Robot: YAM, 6 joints.
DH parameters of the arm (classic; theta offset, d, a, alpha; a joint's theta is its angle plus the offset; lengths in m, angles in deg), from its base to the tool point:
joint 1: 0 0.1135 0.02 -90
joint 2: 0 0 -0.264 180
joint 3: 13.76 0 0.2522 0
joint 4: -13.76 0 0.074 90
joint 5: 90 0 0 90
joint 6: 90 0.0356 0 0
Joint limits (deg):
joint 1: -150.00..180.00
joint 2: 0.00..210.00
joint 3: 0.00..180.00
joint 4: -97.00..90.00
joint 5: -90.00..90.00
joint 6: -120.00..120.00
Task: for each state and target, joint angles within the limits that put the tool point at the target. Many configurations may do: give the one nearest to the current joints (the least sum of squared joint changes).
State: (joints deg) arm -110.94 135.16 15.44 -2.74 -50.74 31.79
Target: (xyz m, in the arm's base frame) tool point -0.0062 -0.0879 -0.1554
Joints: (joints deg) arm -110.35 175.49 39.38 6.39 -44.05 31.79
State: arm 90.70 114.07 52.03 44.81 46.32 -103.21
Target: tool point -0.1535 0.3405 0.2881
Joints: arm 118.16 95.65 57.22 48.42 45.46 -103.21
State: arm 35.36 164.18 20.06 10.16 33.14 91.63
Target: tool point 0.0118 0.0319 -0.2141
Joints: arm 68.41 193.10 46.08 17.14 -1.23 91.63
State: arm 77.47 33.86 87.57 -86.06 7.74 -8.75
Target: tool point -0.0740 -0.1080 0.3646
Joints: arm 55.13 9.03 83.28 -97.00 1.67 -8.75
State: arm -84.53 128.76 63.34 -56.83 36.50 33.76
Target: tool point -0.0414 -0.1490 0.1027
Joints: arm -97.42 107.53 37.69 -78.72 37.81 33.76
